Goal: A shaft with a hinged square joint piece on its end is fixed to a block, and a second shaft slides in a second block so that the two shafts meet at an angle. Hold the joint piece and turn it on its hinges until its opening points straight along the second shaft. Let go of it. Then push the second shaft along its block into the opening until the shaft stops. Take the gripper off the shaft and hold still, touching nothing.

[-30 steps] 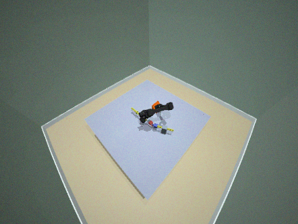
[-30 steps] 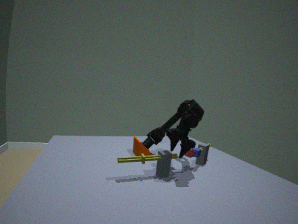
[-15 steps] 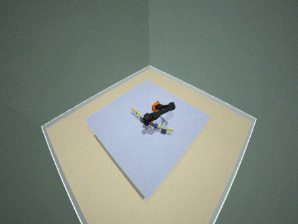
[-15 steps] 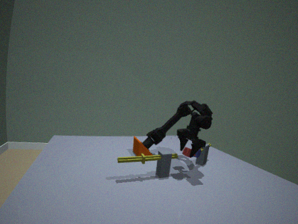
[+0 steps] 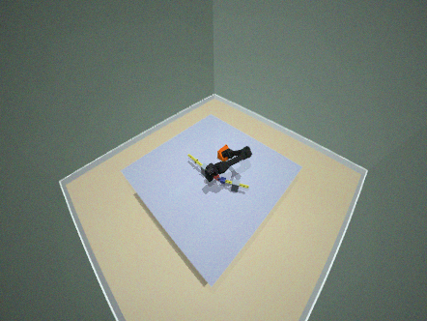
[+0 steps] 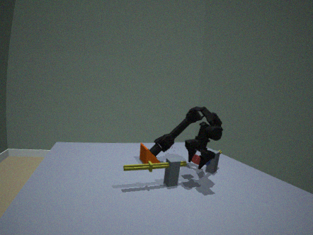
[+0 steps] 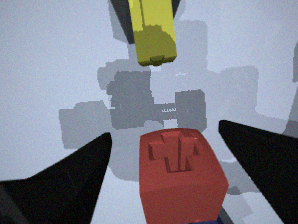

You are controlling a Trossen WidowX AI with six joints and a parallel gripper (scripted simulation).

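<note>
Now: the red square joint piece 3 cm above my gripper tip and 2 cm to the left of it.
</note>
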